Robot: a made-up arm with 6 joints. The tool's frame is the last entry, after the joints.
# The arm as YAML. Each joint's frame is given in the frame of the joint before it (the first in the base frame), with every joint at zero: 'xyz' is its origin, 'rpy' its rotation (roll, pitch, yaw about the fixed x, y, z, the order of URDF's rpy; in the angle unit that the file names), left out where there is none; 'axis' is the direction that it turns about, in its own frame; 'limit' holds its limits. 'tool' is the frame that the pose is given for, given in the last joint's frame.
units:
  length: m
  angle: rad
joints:
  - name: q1
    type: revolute
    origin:
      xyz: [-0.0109, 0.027, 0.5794]
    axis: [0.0, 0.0, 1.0]
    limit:
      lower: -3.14
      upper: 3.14
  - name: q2
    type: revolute
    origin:
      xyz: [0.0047, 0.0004, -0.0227]
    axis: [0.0, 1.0, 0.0]
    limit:
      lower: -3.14
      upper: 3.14
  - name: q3
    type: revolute
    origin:
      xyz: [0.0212, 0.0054, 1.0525]
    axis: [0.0, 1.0, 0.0]
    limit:
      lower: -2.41
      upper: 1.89
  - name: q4
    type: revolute
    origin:
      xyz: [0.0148, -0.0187, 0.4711]
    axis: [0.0, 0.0, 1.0]
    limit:
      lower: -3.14
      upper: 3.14
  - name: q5
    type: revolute
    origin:
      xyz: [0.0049, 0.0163, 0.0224]
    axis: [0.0, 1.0, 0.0]
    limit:
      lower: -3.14
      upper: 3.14
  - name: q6
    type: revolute
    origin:
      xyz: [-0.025, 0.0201, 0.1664]
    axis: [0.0, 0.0, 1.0]
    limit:
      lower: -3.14
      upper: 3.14
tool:
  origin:
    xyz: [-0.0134, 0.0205, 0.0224]
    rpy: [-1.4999, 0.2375, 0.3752]
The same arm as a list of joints. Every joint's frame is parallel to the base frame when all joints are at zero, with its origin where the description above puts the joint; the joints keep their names.
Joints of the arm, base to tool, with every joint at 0 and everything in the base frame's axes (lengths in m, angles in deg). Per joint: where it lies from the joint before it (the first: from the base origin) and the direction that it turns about. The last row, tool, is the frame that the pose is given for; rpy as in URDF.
q1: axis +z offset -0.0109 0.027 0.5794
q2: axis +y offset 0.0047 0.0004 -0.0227
q3: axis +y offset 0.0212 0.0054 1.0525
q4: axis +z offset 0.0148 -0.0187 0.4711
q5: axis +y offset 0.0049 0.0163 0.0224
q6: axis +z offset -0.025 0.0201 0.1664
tool: offset -0.0134 0.0205 0.0224 rpy -85.94 13.61 21.5
Joint limits (deg, base to tool): -179.91..179.91 -179.91..179.91 -138.08..108.29 -179.91..179.91 -179.91..179.91 -179.91..179.91

